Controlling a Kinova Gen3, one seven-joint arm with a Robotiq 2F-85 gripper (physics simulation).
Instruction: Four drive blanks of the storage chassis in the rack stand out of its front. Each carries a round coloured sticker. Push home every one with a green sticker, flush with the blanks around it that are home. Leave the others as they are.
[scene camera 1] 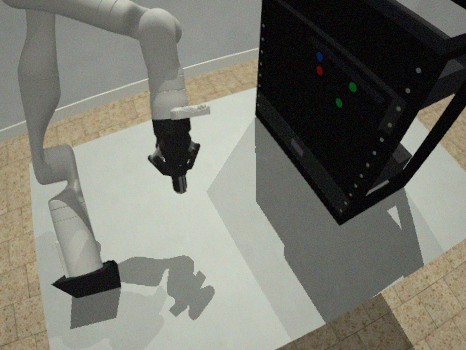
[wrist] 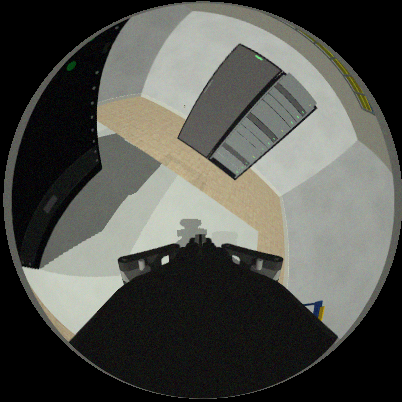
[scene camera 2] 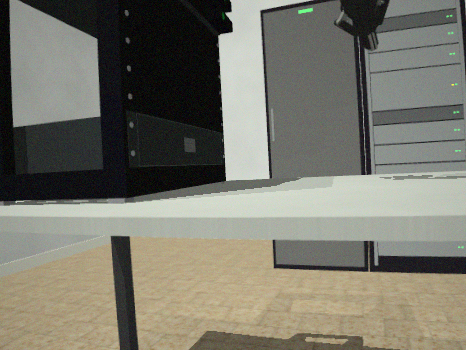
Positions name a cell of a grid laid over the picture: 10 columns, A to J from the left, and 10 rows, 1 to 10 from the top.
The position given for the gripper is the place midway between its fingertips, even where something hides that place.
Note:
In view: the gripper (scene camera 1: D6) and a black rack (scene camera 2: D4).
The black rack is seen too in scene camera 1 (scene camera 1: H3) and in the wrist view (wrist: B4). The gripper is seen too in the wrist view (wrist: E6).

